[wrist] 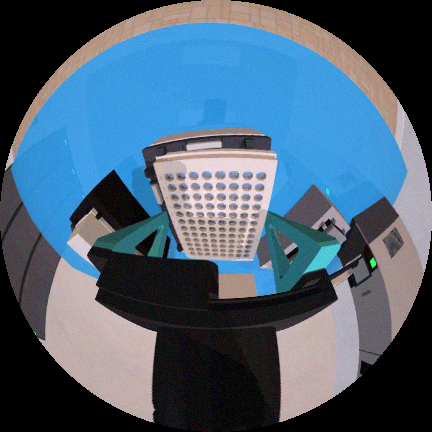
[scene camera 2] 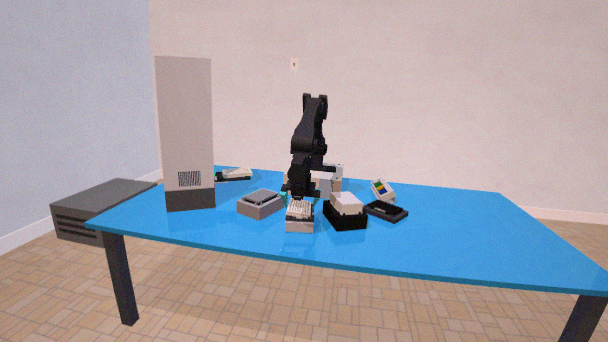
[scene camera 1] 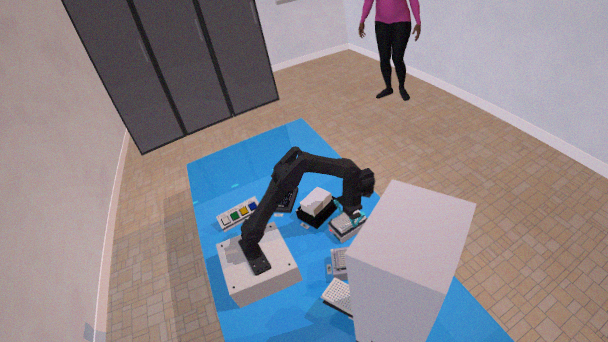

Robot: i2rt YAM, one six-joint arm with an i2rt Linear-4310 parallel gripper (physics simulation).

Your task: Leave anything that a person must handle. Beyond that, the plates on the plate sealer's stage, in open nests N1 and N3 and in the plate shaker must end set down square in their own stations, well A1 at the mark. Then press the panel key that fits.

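Note:
My gripper [scene camera 1: 350,210] [scene camera 2: 300,201] [wrist: 215,216] is open, its teal fingers on either side of a white 96-well plate [scene camera 2: 300,208] [wrist: 215,200]. This plate is on a pale station with a dark top [scene camera 2: 299,227] [wrist: 227,142], whose left side shows beside it in the wrist view; its exact seating is unclear. A thick white plate [scene camera 1: 316,201] [scene camera 2: 346,201] is on a black station [scene camera 1: 320,218] [scene camera 2: 345,222]. A grey station [scene camera 1: 327,270] [scene camera 2: 260,210] holds a grey plate [scene camera 2: 261,196]. A pale plate [scene camera 1: 339,292] [scene camera 2: 237,173] is on the sealer stage. Station labels are unreadable.
The tall sealer housing [scene camera 1: 410,240] [scene camera 2: 185,120] stands beside the stage. A dark nest [scene camera 1: 286,201] [scene camera 2: 386,211] and the panel [scene camera 1: 237,215] [scene camera 2: 383,190], with white, green, yellow and blue keys, are on the other side. A person [scene camera 1: 395,45] stands beyond the table [scene camera 1: 285,142].

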